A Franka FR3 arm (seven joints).
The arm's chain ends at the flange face. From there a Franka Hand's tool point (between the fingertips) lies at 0.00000 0.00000 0.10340 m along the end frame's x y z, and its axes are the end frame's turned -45 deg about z.
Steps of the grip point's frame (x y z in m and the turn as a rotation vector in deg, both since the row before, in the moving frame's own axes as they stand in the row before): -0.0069, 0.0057, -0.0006, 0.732, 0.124, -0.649; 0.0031, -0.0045, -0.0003, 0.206, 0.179, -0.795
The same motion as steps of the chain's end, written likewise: -0.0001, 0.0100, -0.0006, 0.605, -0.430, -0.649; -0.0010, -0.0049, -0.0003, 0.272, -0.019, -0.795
